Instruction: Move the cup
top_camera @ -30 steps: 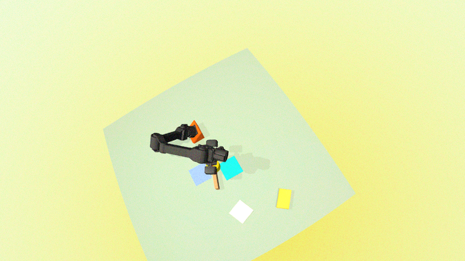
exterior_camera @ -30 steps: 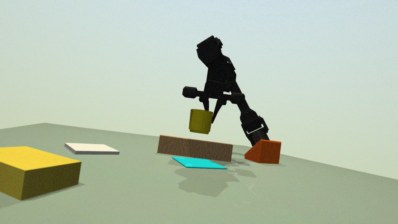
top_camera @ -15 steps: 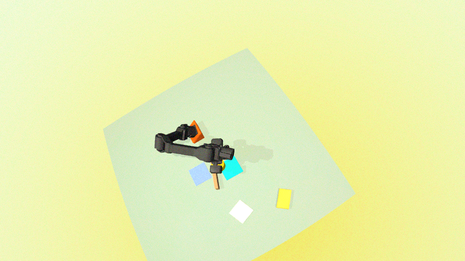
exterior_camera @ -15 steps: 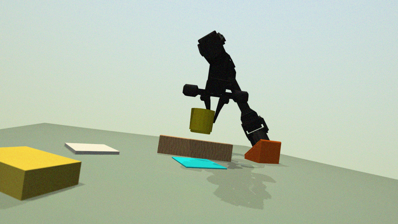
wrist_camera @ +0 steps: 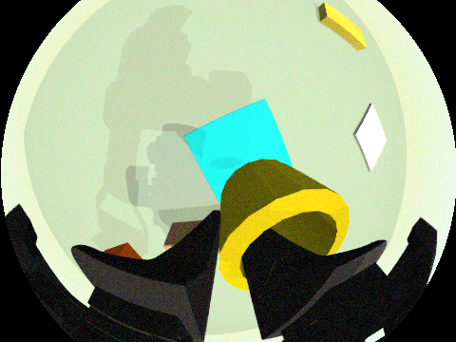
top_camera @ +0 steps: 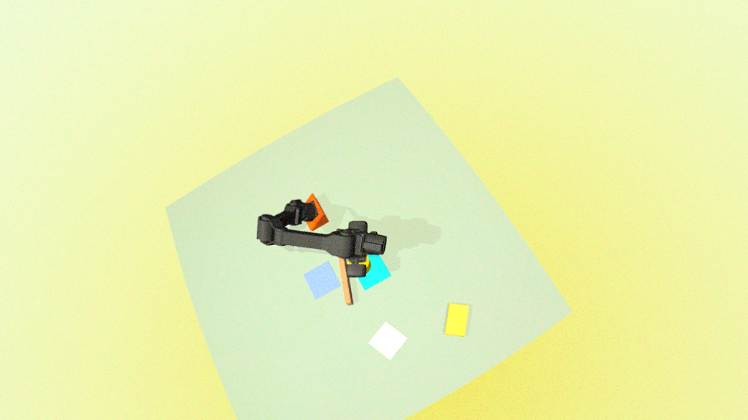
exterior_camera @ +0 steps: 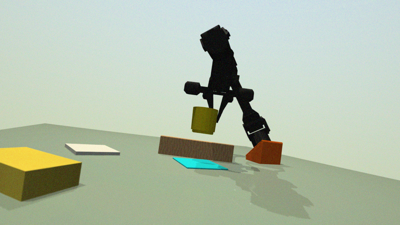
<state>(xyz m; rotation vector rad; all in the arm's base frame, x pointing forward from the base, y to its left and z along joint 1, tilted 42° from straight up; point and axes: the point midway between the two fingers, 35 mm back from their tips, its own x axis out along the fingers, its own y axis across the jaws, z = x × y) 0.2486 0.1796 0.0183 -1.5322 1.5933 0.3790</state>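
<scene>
My gripper tip is now 3 cm short of the cyan pad, 1 cm to the right of it and 12 cm above it. Also, from my gripper tip: low wooden wall: 1 cm ahead, 9 cm to the right, 10 cm below; yellow cup: 2 cm ahead, 1 cm to the right; light blue pad: 18 cm to the right, 12 cm below.
</scene>
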